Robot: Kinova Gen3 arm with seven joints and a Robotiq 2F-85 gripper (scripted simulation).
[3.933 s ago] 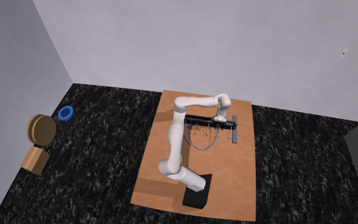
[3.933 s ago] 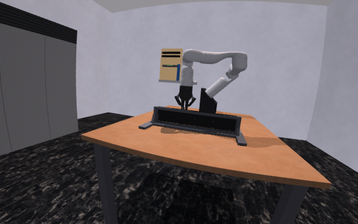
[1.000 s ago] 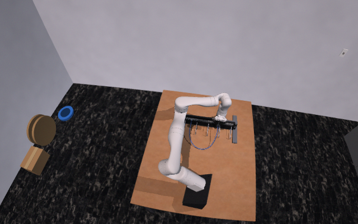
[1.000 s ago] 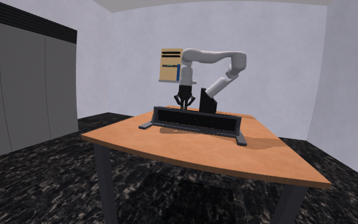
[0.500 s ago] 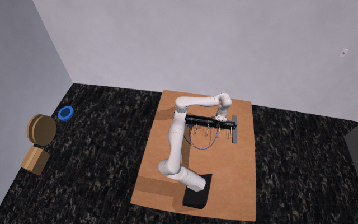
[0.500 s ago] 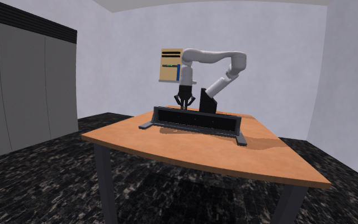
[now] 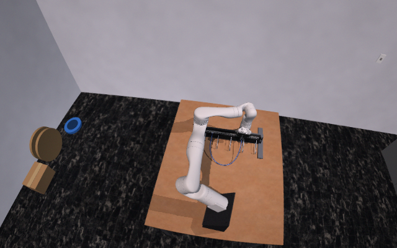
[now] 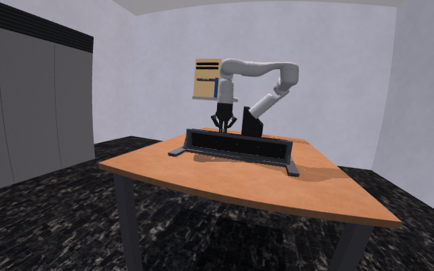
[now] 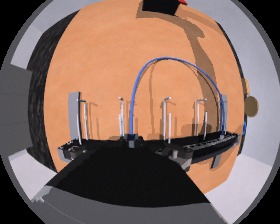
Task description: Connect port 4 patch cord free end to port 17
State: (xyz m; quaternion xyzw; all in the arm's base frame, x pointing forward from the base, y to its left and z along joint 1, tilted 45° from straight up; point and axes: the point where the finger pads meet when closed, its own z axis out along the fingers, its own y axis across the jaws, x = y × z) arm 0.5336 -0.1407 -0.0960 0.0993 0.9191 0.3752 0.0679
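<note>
Right now the plug is 10 mm ahead of my hand and 10 mm below it.
</note>
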